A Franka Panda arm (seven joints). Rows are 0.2 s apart.
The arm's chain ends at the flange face. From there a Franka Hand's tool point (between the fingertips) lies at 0.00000 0.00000 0.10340 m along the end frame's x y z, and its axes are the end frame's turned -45 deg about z.
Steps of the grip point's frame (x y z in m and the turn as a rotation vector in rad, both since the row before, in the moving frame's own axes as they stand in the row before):
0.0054 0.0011 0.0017 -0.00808 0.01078 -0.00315
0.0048 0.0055 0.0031 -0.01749 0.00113 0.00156
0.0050 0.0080 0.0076 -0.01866 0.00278 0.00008
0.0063 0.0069 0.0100 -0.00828 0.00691 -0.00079
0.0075 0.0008 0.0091 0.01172 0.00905 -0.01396
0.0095 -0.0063 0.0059 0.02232 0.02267 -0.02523
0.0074 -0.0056 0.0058 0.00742 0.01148 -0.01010
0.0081 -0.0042 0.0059 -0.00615 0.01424 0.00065
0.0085 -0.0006 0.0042 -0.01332 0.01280 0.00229
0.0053 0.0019 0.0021 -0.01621 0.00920 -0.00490
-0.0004 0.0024 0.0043 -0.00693 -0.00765 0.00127
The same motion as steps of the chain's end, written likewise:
0.0032 -0.0028 0.0017 0.00191 0.01334 -0.00315
0.0059 -0.0007 0.0031 -0.01157 0.01317 0.00156
0.0076 0.0010 0.0076 -0.01123 0.01516 0.00008
0.0082 0.0003 0.0100 -0.00097 0.01074 -0.00079
0.0061 -0.0032 0.0091 0.01469 -0.00189 -0.01396
0.0023 -0.0079 0.0060 0.03181 0.00025 -0.02523
0.0010 -0.0078 0.0058 0.01336 0.00287 -0.01010
0.0013 -0.0081 0.0059 0.00572 0.01442 0.00065
0.0037 -0.0065 0.0042 -0.00037 0.01847 0.00229
0.0032 -0.0029 0.0021 -0.00496 0.01797 -0.00490
0.0015 0.0009 0.0043 -0.01031 -0.00051 0.00127

